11 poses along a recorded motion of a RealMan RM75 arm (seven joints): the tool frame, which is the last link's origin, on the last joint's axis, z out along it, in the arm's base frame.
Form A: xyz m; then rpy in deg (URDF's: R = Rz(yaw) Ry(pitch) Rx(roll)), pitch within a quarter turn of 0, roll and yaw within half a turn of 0.
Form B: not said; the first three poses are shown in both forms.
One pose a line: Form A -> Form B
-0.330, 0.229, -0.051, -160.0, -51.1, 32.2 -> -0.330, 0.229, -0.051, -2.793, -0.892, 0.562
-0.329, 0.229, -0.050, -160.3, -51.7, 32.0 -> -0.329, 0.229, -0.050, -2.798, -0.902, 0.559
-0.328, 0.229, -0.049, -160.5, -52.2, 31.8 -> -0.328, 0.229, -0.049, -2.801, -0.911, 0.555
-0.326, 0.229, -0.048, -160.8, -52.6, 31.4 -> -0.326, 0.229, -0.048, -2.806, -0.918, 0.548
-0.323, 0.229, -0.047, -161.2, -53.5, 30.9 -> -0.323, 0.229, -0.047, -2.813, -0.934, 0.539
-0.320, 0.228, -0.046, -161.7, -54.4, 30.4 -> -0.320, 0.228, -0.046, -2.822, -0.949, 0.531
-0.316, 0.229, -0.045, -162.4, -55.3, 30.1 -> -0.316, 0.229, -0.045, -2.834, -0.965, 0.525
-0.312, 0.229, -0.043, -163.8, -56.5, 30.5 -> -0.312, 0.229, -0.043, -2.859, -0.986, 0.532
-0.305, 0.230, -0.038, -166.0, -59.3, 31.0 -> -0.305, 0.230, -0.038, -2.897, -1.035, 0.541
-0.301, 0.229, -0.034, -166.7, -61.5, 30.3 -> -0.301, 0.229, -0.034, -2.909, -1.073, 0.529
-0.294, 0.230, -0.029, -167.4, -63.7, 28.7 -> -0.294, 0.230, -0.029, -2.922, -1.112, 0.501
